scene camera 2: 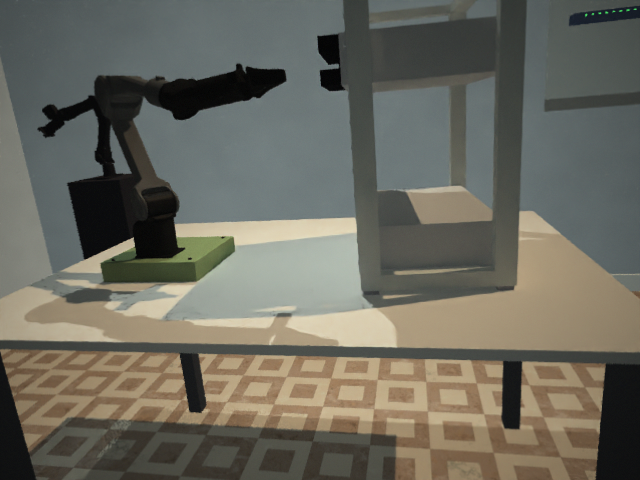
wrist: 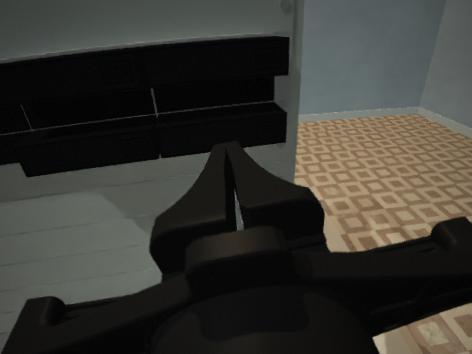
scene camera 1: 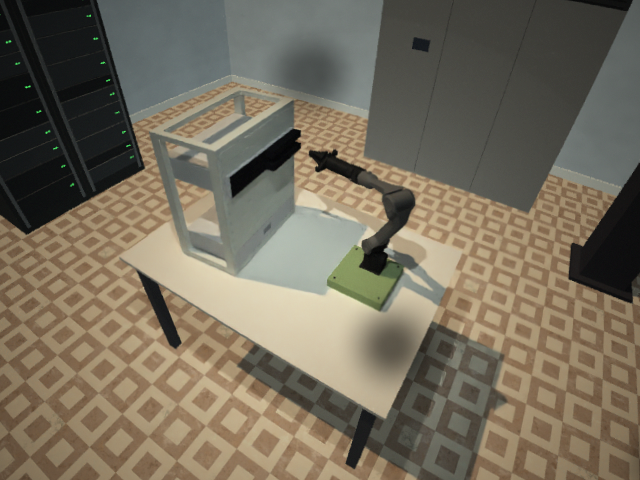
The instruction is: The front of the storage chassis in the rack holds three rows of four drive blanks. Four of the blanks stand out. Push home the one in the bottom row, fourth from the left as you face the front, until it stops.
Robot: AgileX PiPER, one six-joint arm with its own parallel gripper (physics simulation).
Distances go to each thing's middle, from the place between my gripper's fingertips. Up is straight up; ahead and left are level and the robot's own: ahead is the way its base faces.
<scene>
My gripper is now 250 mm short of the pale rack [scene camera 2: 446, 226], 180 mm to the right of it and 130 mm above it.
</scene>
